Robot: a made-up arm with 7 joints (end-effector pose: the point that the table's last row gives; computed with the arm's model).
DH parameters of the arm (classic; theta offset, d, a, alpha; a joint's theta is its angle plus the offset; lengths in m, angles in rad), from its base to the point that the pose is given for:
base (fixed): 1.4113 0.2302 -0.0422 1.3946
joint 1: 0 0.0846 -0.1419 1.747
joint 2: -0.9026 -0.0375 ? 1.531
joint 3: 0 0.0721 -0.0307 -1.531
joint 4: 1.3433 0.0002 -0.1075 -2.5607
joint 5: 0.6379 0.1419 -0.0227 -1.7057
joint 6: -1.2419 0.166 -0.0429 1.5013
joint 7: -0.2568 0 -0.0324 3.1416
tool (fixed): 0.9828 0.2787 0 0
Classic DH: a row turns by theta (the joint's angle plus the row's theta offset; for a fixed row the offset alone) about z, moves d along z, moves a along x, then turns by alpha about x.
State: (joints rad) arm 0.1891 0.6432 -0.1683 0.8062 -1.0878 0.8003 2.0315
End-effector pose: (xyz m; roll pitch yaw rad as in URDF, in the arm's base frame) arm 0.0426 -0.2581 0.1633 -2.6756 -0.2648 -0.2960
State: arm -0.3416 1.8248 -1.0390 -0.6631 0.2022 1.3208 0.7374
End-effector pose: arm -0.2153 -0.0701 0.0552 -2.7508 -1.0712 0.1780
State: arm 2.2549 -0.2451 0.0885 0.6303 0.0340 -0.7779 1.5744
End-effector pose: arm 0.2268 -0.2051 -0.0803 -0.1251 1.3606 -1.4326
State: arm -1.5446 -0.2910 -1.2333 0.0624 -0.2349 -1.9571 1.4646
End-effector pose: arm 0.4464 -0.1909 0.8622 -0.7794 -0.8812 -2.8273
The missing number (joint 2, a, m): -0.1571
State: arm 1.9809 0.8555 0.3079 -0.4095 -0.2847 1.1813 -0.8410
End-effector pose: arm -0.1802 0.1046 -0.1407 -1.0130 0.7040 0.6549
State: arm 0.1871 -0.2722 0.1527 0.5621 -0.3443 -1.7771 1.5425
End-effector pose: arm 0.1000 -0.5158 0.6258 -0.4572 0.0929 -2.4165
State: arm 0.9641 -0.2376 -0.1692 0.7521 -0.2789 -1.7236 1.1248
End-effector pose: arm 0.2481 -0.6543 0.1813 -1.1770 0.9149 -2.3164
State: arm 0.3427 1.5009 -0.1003 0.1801 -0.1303 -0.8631 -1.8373
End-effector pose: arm -0.0879 -0.3580 0.5460 0.9578 0.4991 0.3994
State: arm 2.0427 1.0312 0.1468 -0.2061 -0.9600 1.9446 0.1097
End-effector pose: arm -0.2998 -0.0632 -0.1023 -1.3733 0.4382 1.1308
